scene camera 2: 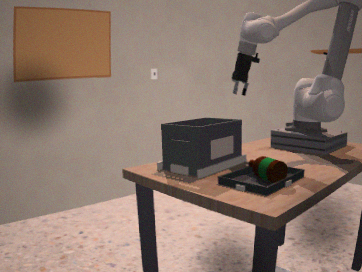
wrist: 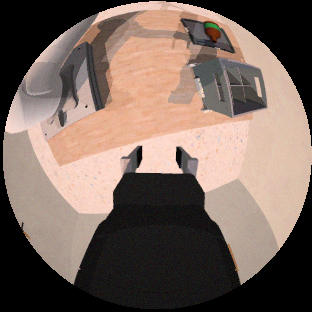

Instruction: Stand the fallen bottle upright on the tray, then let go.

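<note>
A brown bottle with a green band lies on its side on the dark tray. In the scene view its neck points left, toward the dark box, and its base faces the camera's right. My gripper is open, with nothing between its fingers. It hangs high above the table, well away from the bottle and the tray. In the wrist view the bottle and the tray are at the upper right, far beyond the fingertips.
A dark box with inner dividers stands beside the tray on the wooden table. The robot's base stands at the back right of the table in the scene view. A board hangs on the wall at the left.
</note>
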